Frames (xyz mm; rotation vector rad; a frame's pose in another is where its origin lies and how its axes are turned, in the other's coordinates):
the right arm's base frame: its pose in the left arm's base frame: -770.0 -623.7 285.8 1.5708 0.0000 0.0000
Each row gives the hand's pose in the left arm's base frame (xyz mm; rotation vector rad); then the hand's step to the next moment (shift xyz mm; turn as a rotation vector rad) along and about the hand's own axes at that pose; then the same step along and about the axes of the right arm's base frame.
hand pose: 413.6 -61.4 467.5 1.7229 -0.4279 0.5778
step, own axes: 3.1 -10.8 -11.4 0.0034 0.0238 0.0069
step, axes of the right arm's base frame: 6.9 -4.8 -13.6 -0.0098 0.0197 0.0120
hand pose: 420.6 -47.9 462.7 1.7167 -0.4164 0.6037
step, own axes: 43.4 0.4 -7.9 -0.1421 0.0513 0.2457
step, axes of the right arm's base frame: 33.2 27.5 -9.5 -0.1013 -0.0830 0.2570
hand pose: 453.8 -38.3 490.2 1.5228 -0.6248 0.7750
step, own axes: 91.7 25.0 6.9 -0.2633 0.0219 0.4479
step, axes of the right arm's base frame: 39.0 86.9 4.3 -0.1321 -0.1997 0.4616
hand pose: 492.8 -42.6 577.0 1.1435 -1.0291 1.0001
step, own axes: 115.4 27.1 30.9 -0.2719 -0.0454 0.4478
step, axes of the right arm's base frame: -3.3 121.3 17.0 -0.0689 -0.2226 0.4714
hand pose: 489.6 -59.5 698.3 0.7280 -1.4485 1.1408
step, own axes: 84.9 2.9 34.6 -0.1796 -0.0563 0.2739
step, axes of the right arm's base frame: -33.5 83.5 18.1 -0.0136 -0.1418 0.3003
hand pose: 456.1 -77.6 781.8 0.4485 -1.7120 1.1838
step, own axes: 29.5 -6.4 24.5 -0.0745 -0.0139 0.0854
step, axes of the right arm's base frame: -21.3 27.2 17.8 0.0016 -0.0620 0.0959
